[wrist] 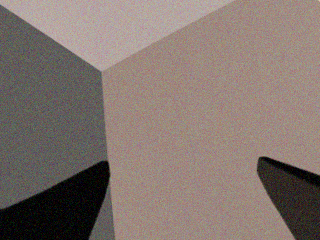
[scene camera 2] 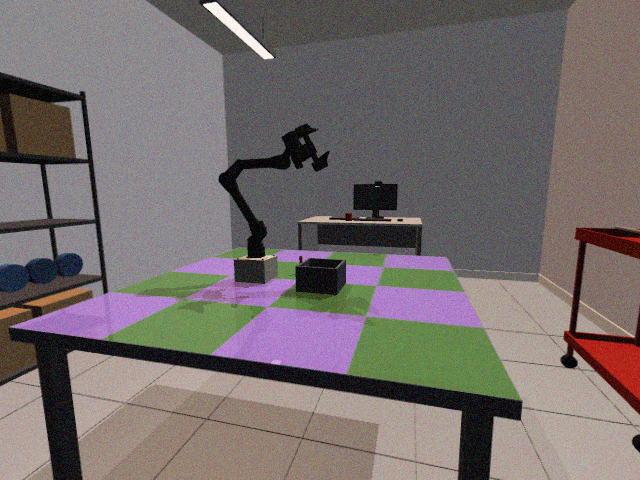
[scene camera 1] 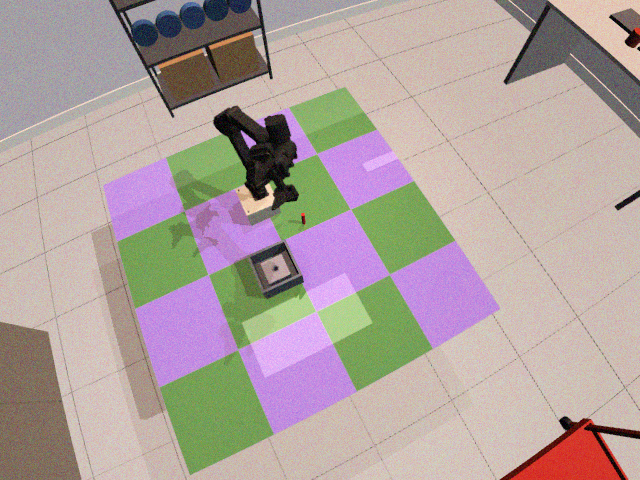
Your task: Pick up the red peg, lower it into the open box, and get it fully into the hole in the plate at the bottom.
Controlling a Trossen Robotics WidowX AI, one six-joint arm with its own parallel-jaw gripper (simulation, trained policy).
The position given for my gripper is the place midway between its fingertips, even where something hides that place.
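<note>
A dark box is visible in scene camera 2 (scene camera 2: 314,275) and in scene camera 1 (scene camera 1: 281,247); in the wrist view it is out of frame. My gripper appears in scene camera 1 (scene camera 1: 265,197), in scene camera 2 (scene camera 2: 323,140) and in the wrist view (wrist: 183,166).
</note>
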